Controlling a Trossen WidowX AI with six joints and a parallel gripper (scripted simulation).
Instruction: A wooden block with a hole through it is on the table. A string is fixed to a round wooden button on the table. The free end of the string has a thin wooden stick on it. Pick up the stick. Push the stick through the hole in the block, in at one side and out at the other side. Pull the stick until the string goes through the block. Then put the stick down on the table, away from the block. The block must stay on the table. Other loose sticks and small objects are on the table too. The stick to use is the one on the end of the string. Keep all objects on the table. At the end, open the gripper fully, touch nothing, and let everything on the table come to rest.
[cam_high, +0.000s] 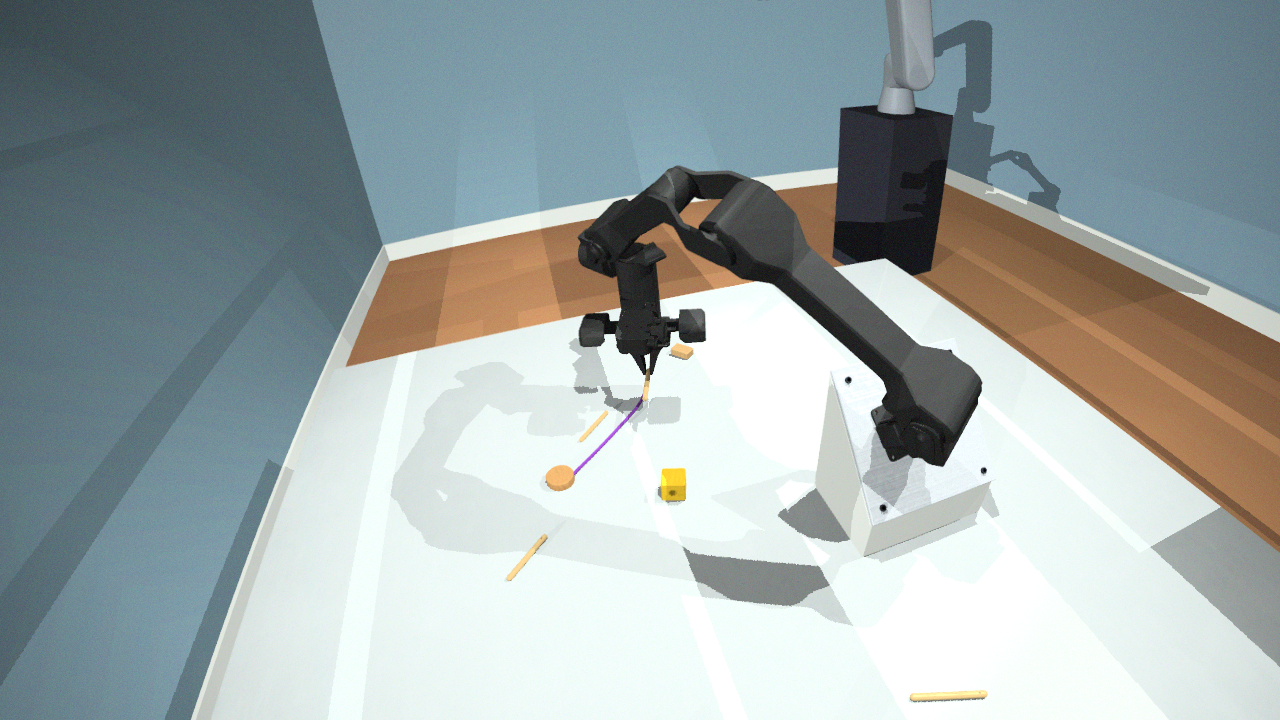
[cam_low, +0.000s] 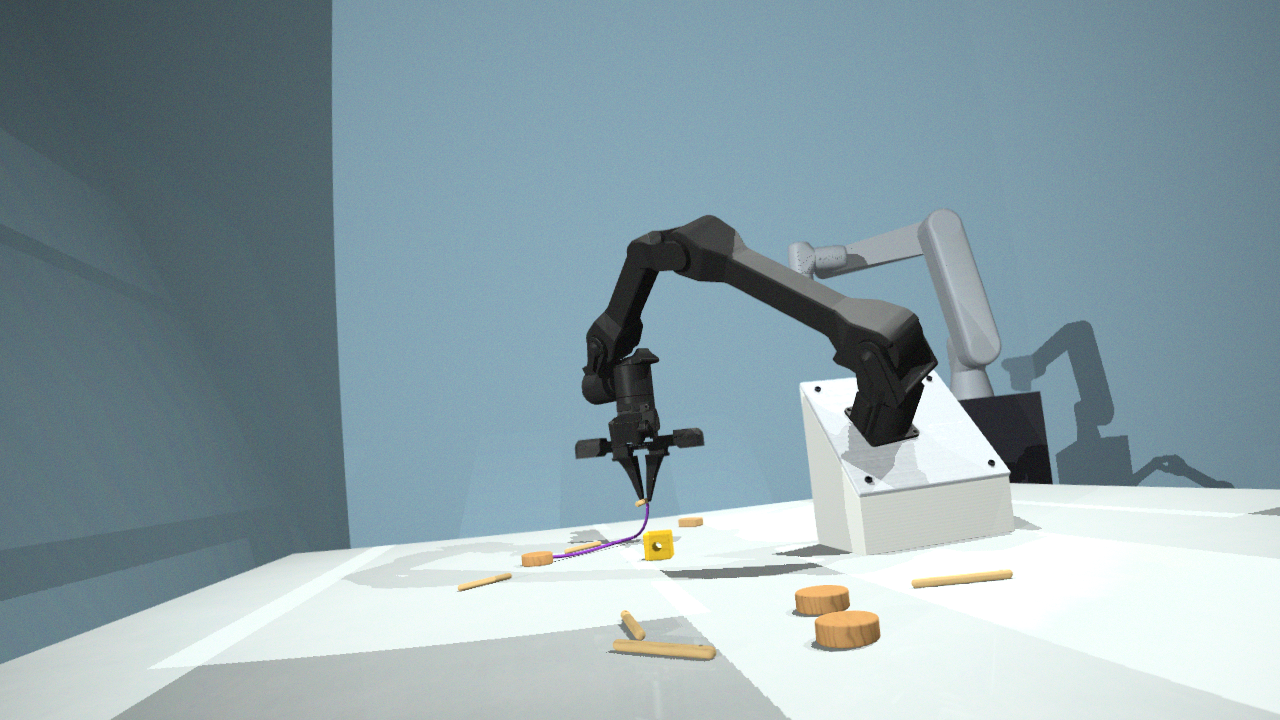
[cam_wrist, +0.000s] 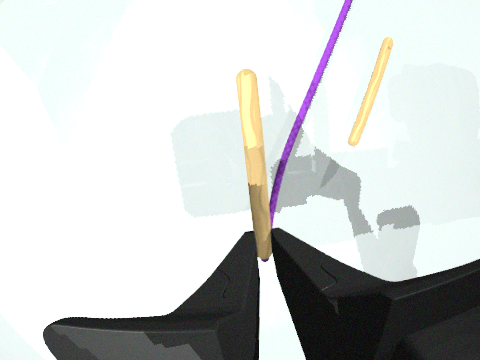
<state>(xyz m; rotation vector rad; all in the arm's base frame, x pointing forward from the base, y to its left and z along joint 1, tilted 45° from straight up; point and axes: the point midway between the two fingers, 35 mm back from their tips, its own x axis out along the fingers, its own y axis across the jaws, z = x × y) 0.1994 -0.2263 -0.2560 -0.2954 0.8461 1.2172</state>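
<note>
Now: the yellow block 200 mm to the left of my gripper tip, 40 mm below it and 40 mm ahead of it. Also, from my gripper tip: small wooden piece: 100 mm to the right, 100 mm behind, 50 mm below; then round wooden button: 180 mm ahead, 120 mm to the left, 50 mm below.
</note>
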